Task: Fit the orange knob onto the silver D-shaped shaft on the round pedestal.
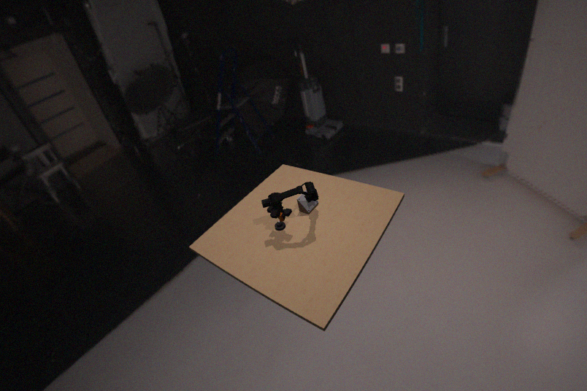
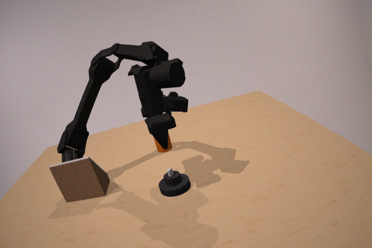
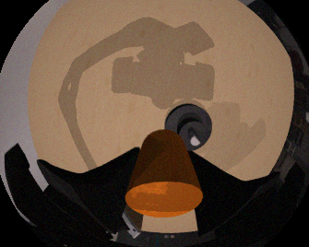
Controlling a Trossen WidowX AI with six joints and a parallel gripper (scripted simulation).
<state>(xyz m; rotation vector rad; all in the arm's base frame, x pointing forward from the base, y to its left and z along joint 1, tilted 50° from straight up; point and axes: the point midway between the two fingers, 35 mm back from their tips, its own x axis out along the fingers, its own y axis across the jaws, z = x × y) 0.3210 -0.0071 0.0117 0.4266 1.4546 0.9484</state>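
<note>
Now: gripper tip 5 cm to the left of the black round pedestal and 8 cm above it. The rest, counted from my gripper tip: orange knob 3 cm above.
</note>
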